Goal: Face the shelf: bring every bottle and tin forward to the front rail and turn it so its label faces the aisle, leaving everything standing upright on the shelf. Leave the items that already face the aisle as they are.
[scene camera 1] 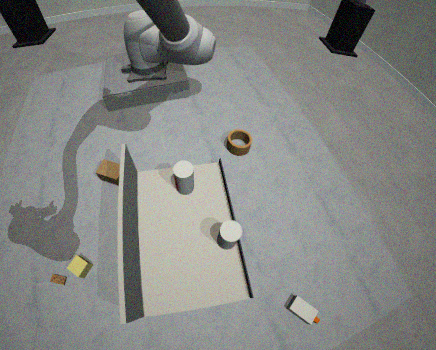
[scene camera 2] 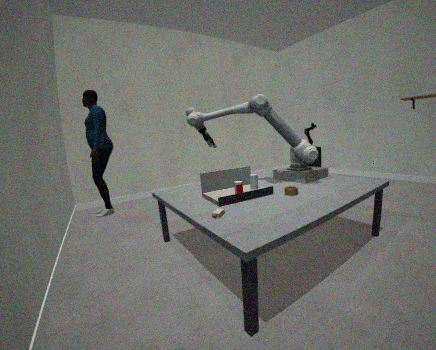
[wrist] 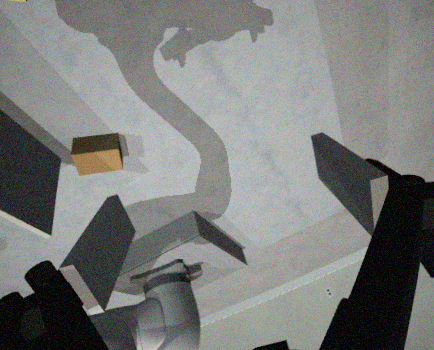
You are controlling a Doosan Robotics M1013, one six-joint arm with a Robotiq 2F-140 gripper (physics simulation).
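Where they show: gripper, fingertip midpoint: [scene camera 2: 213,147] [wrist: 218,186]; arm's base at its link origin: [scene camera 1: 148,70] [scene camera 2: 299,169] [wrist: 165,275].
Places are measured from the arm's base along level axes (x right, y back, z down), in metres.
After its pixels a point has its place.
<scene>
The shelf [scene camera 1: 185,280] @(x -0.161, y -0.904, z 0.056 m) has a grey back panel [scene camera 1: 131,240] @(x -0.029, y -0.804, z -0.025 m) [scene camera 2: 225,180] @(x -0.027, y -0.789, z -0.012 m) [wrist: 25,175] @(x 0.000, y -0.615, z -0.010 m) and a dark front rail [scene camera 1: 228,196] @(x -0.307, y -0.663, z 0.032 m) [scene camera 2: 257,194] @(x -0.310, y -0.662, z 0.067 m). One white-topped tin [scene camera 1: 230,232] @(x -0.286, y -0.800, z -0.043 m) [scene camera 2: 239,188] @(x -0.316, y -0.803, z -0.002 m) stands upright close to the rail; its red label shows toward the aisle in scene camera 2. A second white-topped tin [scene camera 1: 184,177] @(x -0.174, y -0.636, z -0.052 m) [scene camera 2: 254,181] @(x -0.198, y -0.618, z -0.005 m) stands upright farther back, around the shelf's middle depth; its aisle side looks plain whitish. My gripper [scene camera 2: 212,145] @(x 0.323, y -0.748, z -0.279 m) [wrist: 218,186] @(x 0.323, y -0.748, z -0.279 m) is open and empty, high above and behind the shelf. The tins do not show in the wrist view.
A white box-like item with an orange cap [scene camera 1: 303,309] @(x -0.488, y -1.027, z 0.063 m) [scene camera 2: 218,213] @(x -0.527, y -1.041, z 0.065 m) lies on the table before the rail. A brown ring [scene camera 1: 239,150] @(x -0.377, y -0.464, z 0.057 m) [scene camera 2: 291,191] @(x -0.423, y -0.446, z 0.059 m) lies beside the shelf. Behind the panel are a brown block [scene camera 1: 108,171] @(x 0.097, y -0.544, z 0.041 m) [wrist: 97,161] @(x 0.094, y -0.538, z 0.041 m), a yellow block [scene camera 1: 79,266] @(x 0.150, y -0.860, z 0.053 m) and a small orange-brown piece [scene camera 1: 58,279] @(x 0.232, y -0.896, z 0.083 m).
</scene>
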